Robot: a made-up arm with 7 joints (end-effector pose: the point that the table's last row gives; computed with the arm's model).
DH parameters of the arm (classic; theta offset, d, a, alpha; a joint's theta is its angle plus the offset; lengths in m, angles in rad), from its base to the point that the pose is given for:
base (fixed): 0 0 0 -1.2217
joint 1: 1.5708 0 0 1.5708
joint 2: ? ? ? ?
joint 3: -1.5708 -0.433 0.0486 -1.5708
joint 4: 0 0 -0.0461 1.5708
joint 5: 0 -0.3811 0 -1.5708
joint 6: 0 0 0 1.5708
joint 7: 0 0 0 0
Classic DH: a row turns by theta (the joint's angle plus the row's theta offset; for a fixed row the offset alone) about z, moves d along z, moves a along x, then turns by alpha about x.
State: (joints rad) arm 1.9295 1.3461 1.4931 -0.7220 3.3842 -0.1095 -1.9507
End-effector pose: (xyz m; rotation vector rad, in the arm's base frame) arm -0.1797 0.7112 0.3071 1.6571 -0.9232 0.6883
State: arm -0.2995 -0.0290 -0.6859 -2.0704 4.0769 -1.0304 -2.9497
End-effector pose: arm 0.3514 -0.2993 -0.1890 -1.3077 -0.6323 -0.6658
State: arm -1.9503 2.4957 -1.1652 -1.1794 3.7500 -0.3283 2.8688
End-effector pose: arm -0.0957 0.6270 0.3609 1.8341 -1.1617 0.2938
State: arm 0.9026 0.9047 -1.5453 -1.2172 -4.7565 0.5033 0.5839
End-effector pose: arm -0.5609 0.1459 -0.4316 -0.0301 1.3589 0.8288
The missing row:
joint 2: 1.2217 0 0 -1.5708
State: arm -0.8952 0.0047 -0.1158 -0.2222 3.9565 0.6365 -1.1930
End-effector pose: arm 0.6503 -0.1274 -0.4823 -1.8467 -0.7838 1.8491
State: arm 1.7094 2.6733 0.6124 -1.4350 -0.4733 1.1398 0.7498
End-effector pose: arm 0.4862 0.3501 -0.3140 1.6888 -0.4707 -1.5247
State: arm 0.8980 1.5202 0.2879 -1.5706 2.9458 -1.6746 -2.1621
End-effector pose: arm 0.1988 0.5854 -0.1789 1.9061 -0.1399 0.5083
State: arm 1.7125 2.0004 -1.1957 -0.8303 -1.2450 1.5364 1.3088
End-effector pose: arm -0.2322 0.7258 0.1817 0.7799 0.5915 -2.5413
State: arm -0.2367 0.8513 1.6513 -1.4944 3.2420 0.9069 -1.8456
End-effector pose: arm 0.0234 0.6618 -0.0173 -0.2708 2.7557 0.0840
